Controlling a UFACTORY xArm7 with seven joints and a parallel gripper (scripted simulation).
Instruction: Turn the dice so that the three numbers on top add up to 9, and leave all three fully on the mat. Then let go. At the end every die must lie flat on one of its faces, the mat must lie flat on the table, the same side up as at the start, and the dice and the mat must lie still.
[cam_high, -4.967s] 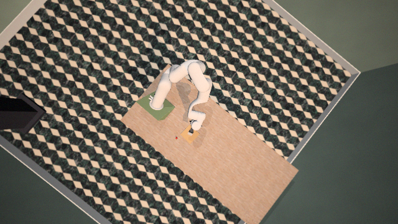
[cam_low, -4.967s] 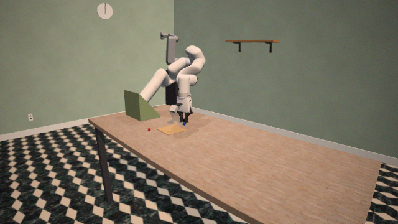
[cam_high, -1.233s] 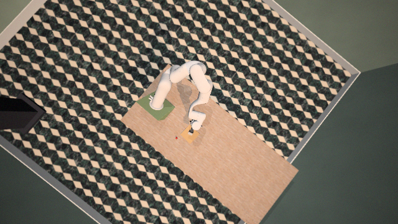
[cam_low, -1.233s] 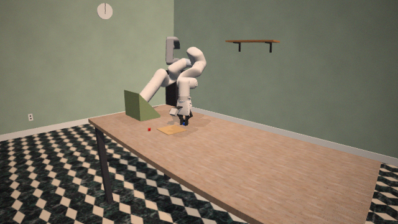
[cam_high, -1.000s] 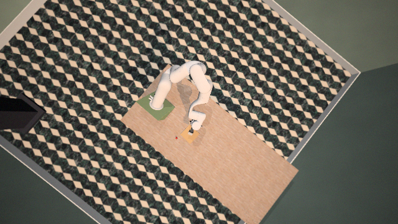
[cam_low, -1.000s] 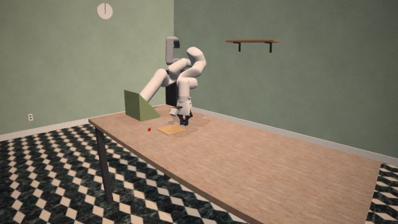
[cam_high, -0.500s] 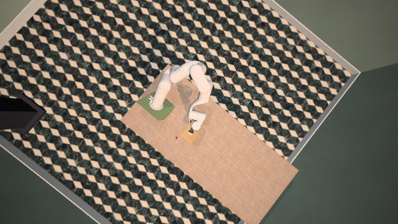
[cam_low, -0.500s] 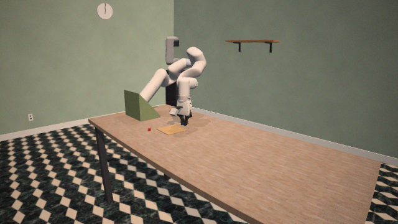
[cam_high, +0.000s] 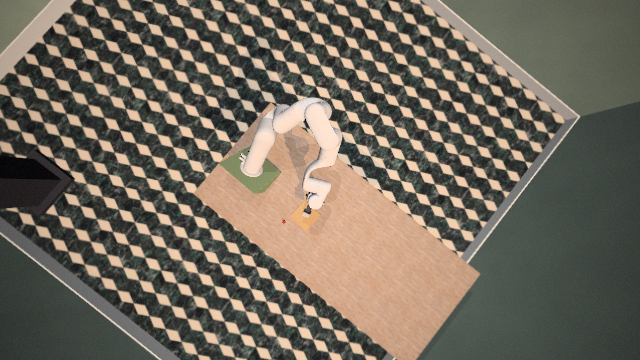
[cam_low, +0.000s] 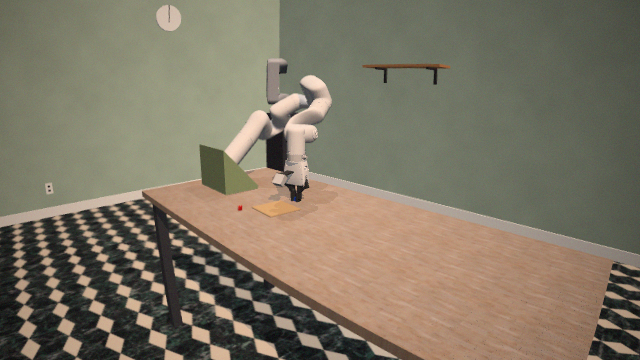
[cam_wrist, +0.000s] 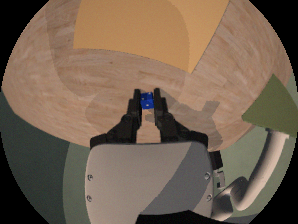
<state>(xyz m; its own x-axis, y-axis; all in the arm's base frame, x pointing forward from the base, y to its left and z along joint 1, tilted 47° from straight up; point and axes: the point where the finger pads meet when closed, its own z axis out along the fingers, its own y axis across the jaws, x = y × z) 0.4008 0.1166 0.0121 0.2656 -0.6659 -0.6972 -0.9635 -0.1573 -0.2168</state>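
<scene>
Right now the tan mat is 20 mm ahead of my hand, 130 mm to the right of it and 20 mm below it. Also, from my hand: black die 60 mm behind, 50 mm to the left, 10 mm below; blue die 10 mm below; red die 60 mm behind, 240 mm to the right, 10 mm below.
</scene>
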